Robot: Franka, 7 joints.
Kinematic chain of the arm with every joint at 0, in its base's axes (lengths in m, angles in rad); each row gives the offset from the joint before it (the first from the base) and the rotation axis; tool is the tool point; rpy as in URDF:
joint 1: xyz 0 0 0.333 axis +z
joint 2: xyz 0 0 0 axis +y
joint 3: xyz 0 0 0.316 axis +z
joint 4: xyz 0.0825 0 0 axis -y
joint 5: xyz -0.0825 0 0.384 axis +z
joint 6: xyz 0 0 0 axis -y
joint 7: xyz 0.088 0 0 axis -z
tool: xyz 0 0 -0.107 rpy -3.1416 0 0
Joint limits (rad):
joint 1: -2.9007..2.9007
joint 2: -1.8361..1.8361
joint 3: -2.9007..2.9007
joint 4: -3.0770..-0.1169
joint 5: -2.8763..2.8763
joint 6: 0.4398..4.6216
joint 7: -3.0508..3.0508
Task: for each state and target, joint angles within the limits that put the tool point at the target. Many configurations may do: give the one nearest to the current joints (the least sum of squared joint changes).
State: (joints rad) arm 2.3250 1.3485 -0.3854 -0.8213 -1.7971 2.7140 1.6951
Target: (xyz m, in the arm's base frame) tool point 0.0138 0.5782 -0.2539
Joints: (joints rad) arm 1.8700 1.8361 -0.4538 -0.9484 -1.7876 2.6032 1.6951
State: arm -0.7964 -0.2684 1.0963 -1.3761 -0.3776 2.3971 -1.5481
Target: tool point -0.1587 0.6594 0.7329
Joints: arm -0.3856 -0.7641 1.5838 -1.2505 -0.3802 2.4799 -1.5481
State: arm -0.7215 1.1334 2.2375 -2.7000 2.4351 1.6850 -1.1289
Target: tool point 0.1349 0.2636 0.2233
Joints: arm -1.0043 0.6468 1.6374 -3.0633 2.5483 1.9625 -1.1289
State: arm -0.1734 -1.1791 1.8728 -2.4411 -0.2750 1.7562 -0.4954
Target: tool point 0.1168 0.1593 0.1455
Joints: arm -0.2708 -1.0996 2.2484 -2.8136 -0.1108 1.7084 -0.4954
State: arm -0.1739 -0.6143 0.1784 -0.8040 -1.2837 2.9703 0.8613
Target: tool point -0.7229 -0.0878 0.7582
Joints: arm 0.2477 -1.2304 0.1593 -0.3830 -1.2244 2.9812 0.8613
